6 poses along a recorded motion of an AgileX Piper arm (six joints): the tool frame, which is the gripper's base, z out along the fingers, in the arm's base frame.
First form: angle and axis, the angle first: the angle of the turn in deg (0 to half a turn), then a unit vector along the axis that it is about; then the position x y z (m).
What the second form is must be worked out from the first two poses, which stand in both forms.
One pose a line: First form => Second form
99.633, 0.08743, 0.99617, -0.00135, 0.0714, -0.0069, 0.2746 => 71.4, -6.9, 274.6; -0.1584, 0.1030, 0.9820; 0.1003, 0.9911, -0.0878; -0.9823, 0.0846, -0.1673
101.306, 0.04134, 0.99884, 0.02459, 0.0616, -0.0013, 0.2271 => 61.6, -1.3, 227.1; -0.1940, 0.0253, 0.9807; 0.0735, 0.9972, -0.0112; -0.9782, 0.0699, -0.1953
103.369, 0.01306, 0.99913, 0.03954, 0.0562, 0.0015, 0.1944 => 56.2, 1.5, 194.4; -0.2310, -0.0224, 0.9727; 0.0545, 0.9979, 0.0359; -0.9714, 0.0613, -0.2293
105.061, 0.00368, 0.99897, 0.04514, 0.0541, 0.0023, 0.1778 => 54.1, 2.3, 177.8; -0.2598, -0.0390, 0.9649; 0.0482, 0.9974, 0.0533; -0.9644, 0.0604, -0.2573
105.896, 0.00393, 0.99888, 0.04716, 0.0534, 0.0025, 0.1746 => 53.4, 2.5, 174.6; -0.2739, -0.0404, 0.9609; 0.0504, 0.9971, 0.0562; -0.9604, 0.0638, -0.2711
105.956, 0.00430, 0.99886, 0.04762, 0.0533, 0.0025, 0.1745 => 53.3, 2.5, 174.5; -0.2749, -0.0403, 0.9606; 0.0513, 0.9971, 0.0565; -0.9601, 0.0648, -0.2720
